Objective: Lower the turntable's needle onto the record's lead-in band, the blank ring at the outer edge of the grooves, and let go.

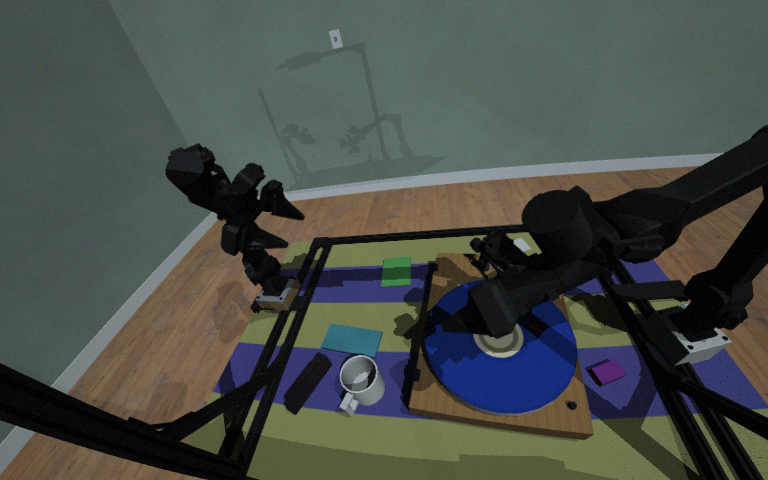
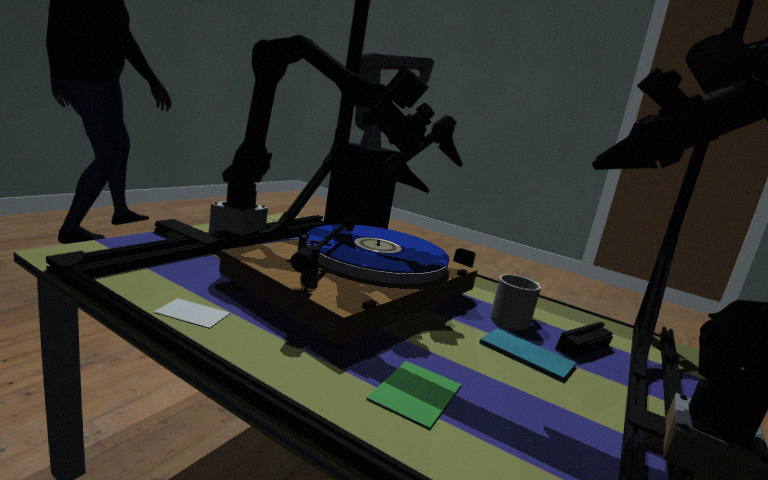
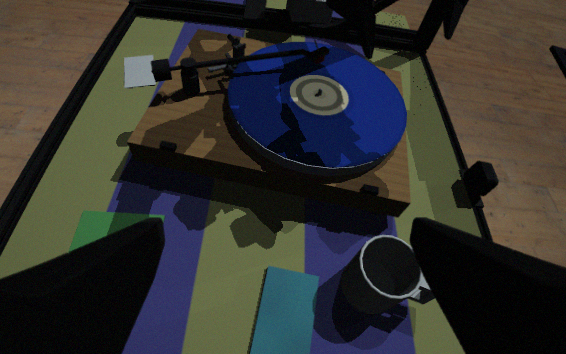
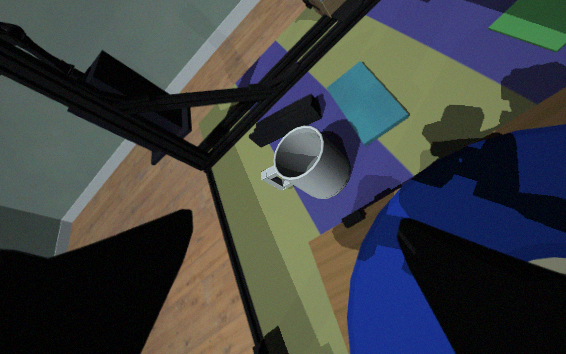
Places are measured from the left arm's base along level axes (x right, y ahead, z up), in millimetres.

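Where they show: left gripper, between the fingertips: [image 1: 296,230] [image 2: 595,163] [image 3: 290,230]; right gripper, between the fingertips: [image 1: 453,320] [image 2: 445,178] [image 3: 405,48] [image 4: 297,224]; left arm's base, origin of its link: [image 1: 275,287] [image 2: 720,426]; right arm's base, origin of its link: [image 1: 691,325] [image 2: 240,205].
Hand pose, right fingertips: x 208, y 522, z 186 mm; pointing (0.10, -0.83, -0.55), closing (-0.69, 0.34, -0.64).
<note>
Each offset is from my right fingertips to the top centre of the thing. "spot": to the spot under its first point.
The wooden turntable [image 1: 453,404] [image 2: 277,266] [image 3: 175,130] carries a blue record @(dx -66, dy +90, dz -158 mm) [image 1: 498,384] [image 2: 424,249] [image 3: 375,120] [image 4: 385,295] with a pale label. The black tonearm @(dx -195, dy +118, dz -114 mm) [image 2: 328,240] [image 3: 250,59] reaches over the record; its needle head @(spot: dx -67, dy +161, dz -129 mm) [image 1: 536,326] [image 2: 349,223] [image 3: 321,54], with a red part, is over the grooved side between label and rim. Whether the needle touches the record cannot be told. My right gripper [image 2: 444,177] [image 4: 297,224] is open and empty, high above the record, apart from the tonearm. My left gripper [image 1: 295,232] [image 3: 290,230] is open and empty, raised away from the turntable.
A grey mug @(spot: dx +56, dy -161, dz -176 mm) [image 1: 370,390] [image 2: 515,305] [image 4: 332,175], teal block @(dx -88, dy -258, dz -243 mm) [image 1: 352,339] [image 2: 526,353], black object @(dx +38, dy -338, dz -214 mm) [image 1: 307,383] and green sheet @(dx -333, dy -171, dz -248 mm) [image 1: 395,271] [image 2: 416,393] lie beside the turntable. A magenta block @(dx -21, dy +324, dz -236 mm) [image 1: 607,371] is on its other side. A white card @(dx -424, dy +195, dz -249 mm) [image 2: 192,312] lies near the tonearm base.
</note>
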